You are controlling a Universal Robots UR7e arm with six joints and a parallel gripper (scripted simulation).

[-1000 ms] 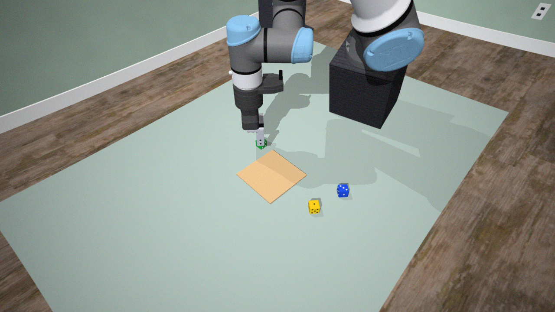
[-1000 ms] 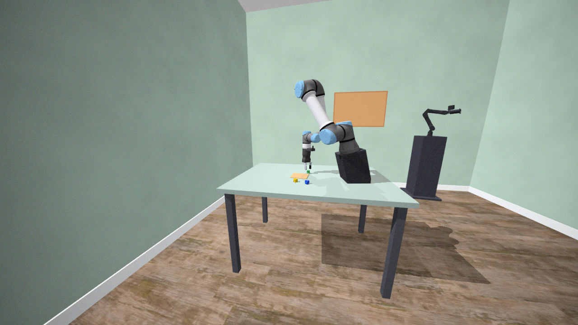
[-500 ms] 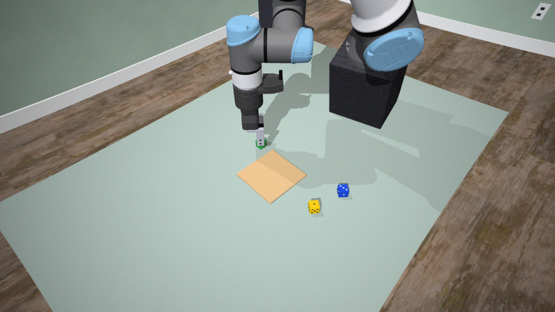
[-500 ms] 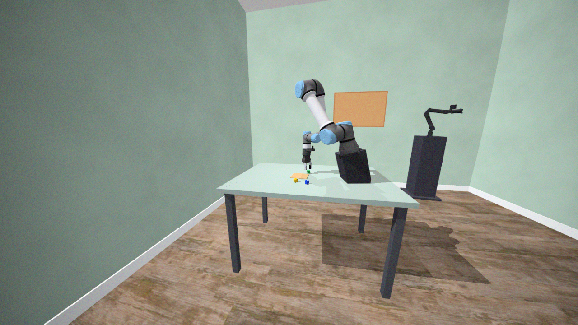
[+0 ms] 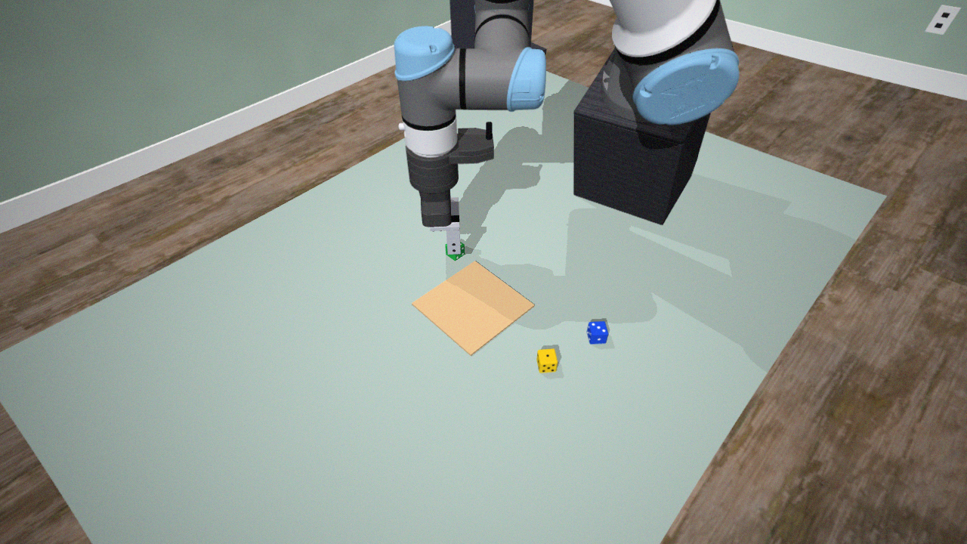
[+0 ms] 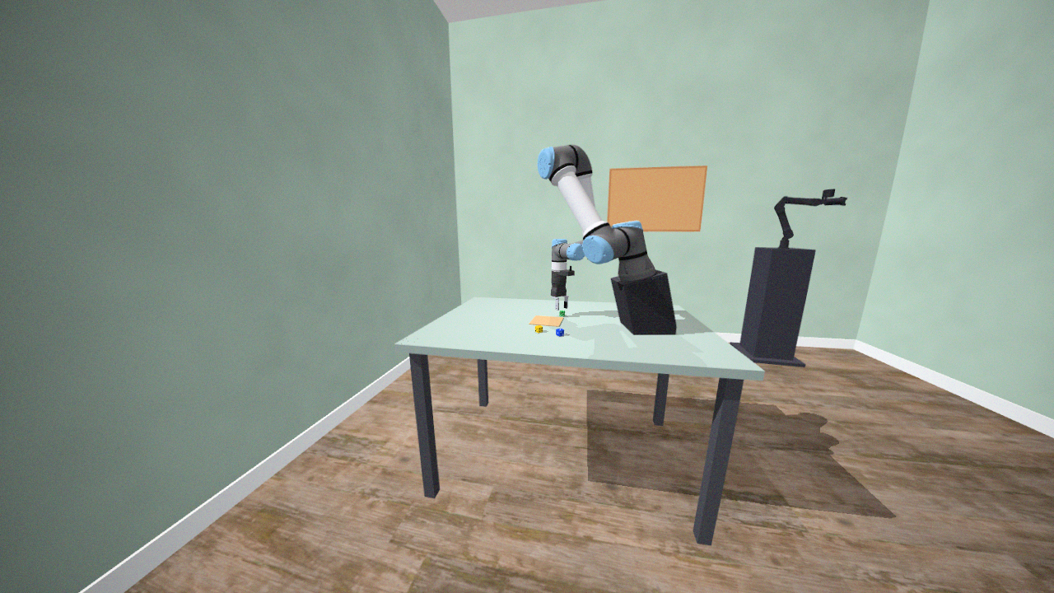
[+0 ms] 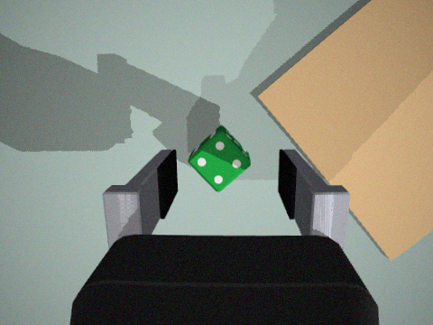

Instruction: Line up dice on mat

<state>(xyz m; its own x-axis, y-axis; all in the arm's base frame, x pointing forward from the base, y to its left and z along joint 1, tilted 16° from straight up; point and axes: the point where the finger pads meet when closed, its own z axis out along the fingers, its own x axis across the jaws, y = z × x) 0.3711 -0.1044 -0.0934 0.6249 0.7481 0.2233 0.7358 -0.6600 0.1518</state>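
My hand is 40 mm above the green die. Also, from my hand: yellow die (260 mm to the left, 60 mm ahead, 40 mm below); then blue die (280 mm to the left, 40 mm below, 40 mm behind); then orange mat (110 mm to the left, 50 mm below, 50 mm ahead).
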